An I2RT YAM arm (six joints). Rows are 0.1 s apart.
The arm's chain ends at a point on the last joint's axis. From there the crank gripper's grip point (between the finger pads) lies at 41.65 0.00 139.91 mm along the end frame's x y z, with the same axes.
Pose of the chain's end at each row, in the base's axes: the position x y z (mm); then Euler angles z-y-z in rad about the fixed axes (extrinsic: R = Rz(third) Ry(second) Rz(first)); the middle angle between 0 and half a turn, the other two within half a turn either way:
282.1, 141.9, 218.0, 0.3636, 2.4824, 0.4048
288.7, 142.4, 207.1, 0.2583, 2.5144, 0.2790
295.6, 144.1, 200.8, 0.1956, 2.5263, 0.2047
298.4, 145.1, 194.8, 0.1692, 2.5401, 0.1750
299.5, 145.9, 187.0, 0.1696, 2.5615, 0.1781
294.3, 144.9, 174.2, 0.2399, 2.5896, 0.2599
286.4, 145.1, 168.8, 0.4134, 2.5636, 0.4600
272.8, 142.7, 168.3, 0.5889, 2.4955, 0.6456
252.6, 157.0, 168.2, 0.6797, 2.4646, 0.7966
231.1, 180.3, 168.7, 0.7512, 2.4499, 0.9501
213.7, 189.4, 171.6, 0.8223, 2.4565, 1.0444
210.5, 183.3, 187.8, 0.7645, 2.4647, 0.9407
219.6, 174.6, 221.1, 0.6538, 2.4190, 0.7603
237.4, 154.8, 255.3, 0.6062, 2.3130, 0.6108
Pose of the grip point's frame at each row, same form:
326.7, 177.1, 83.6, 0.3636, 2.4824, 0.4048
333.4, 166.3, 70.2, 0.2583, 2.5144, 0.2790
340.4, 161.7, 63.0, 0.1956, 2.5263, 0.2047
341.8, 159.9, 56.2, 0.1692, 2.5401, 0.1750
339.9, 160.3, 47.5, 0.1696, 2.5615, 0.1781
329.4, 164.5, 33.9, 0.2399, 2.5896, 0.2599
318.8, 179.8, 30.8, 0.4134, 2.5636, 0.4600
304.1, 195.2, 35.7, 0.5889, 2.4955, 0.6456
277.5, 219.9, 38.9, 0.6797, 2.4646, 0.7966
246.2, 250.4, 41.5, 0.7512, 2.4499, 0.9501
220.8, 262.3, 45.3, 0.8223, 2.4565, 1.0444
225.0, 252.2, 59.9, 0.7645, 2.4647, 0.9407
251.2, 239.6, 94.3, 0.6538, 2.4190, 0.7603
289.3, 220.1, 135.5, 0.6062, 2.3130, 0.6108

